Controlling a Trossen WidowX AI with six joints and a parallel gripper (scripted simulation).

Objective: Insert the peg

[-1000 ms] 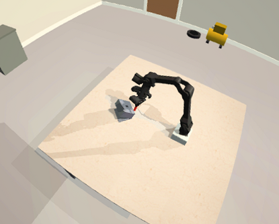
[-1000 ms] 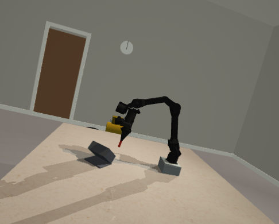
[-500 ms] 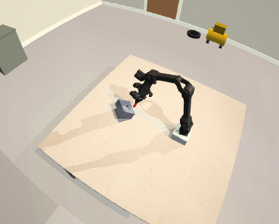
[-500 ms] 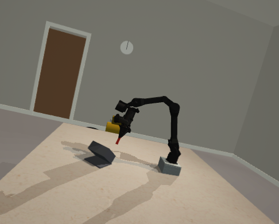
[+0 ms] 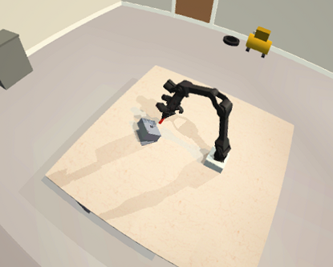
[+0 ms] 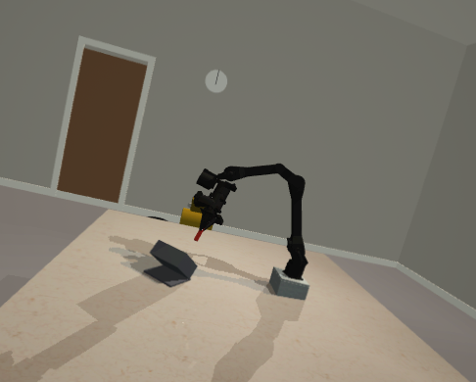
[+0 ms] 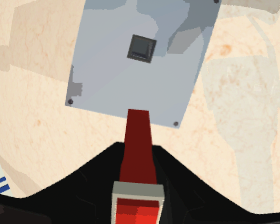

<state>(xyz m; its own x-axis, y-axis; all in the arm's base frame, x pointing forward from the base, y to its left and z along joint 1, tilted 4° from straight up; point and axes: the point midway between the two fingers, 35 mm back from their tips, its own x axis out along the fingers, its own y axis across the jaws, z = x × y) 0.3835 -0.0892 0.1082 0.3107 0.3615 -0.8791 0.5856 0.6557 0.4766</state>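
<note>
Now: the sloped grey panel 11 cm below my gripper tip, 8 cm ahead of it and 3 cm to the left of it. From my gripper tip the other things lie so: red square peg: 1 cm to the right, 1 cm behind, 1 cm above.
</note>
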